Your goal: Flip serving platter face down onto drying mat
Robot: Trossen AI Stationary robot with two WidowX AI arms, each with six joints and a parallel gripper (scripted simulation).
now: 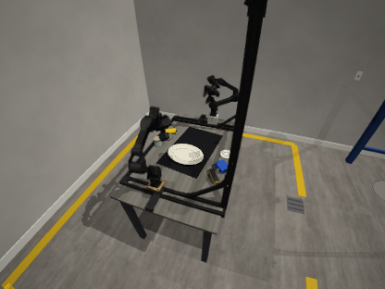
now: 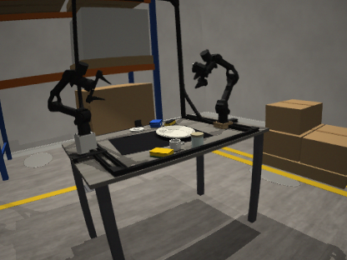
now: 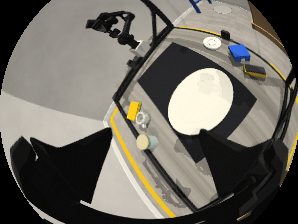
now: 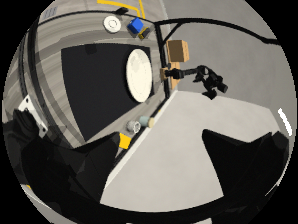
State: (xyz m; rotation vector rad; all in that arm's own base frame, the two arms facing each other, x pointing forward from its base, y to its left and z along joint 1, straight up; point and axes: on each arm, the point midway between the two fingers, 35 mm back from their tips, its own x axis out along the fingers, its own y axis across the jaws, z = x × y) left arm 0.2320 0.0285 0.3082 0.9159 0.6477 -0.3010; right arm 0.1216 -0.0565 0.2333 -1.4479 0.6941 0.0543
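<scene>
Now: left hand 33 cm above the white serving platter, 14 cm to the left of it and 7 cm past it. The rest, counted from my left hand: black drying mat 35 cm below, 26 cm to the right, 7 cm behind; then mug 32 cm below, 26 cm to the right, 20 cm ahead; then yellow-black item 37 cm behind, 32 cm below, 5 cm to the right.
</scene>
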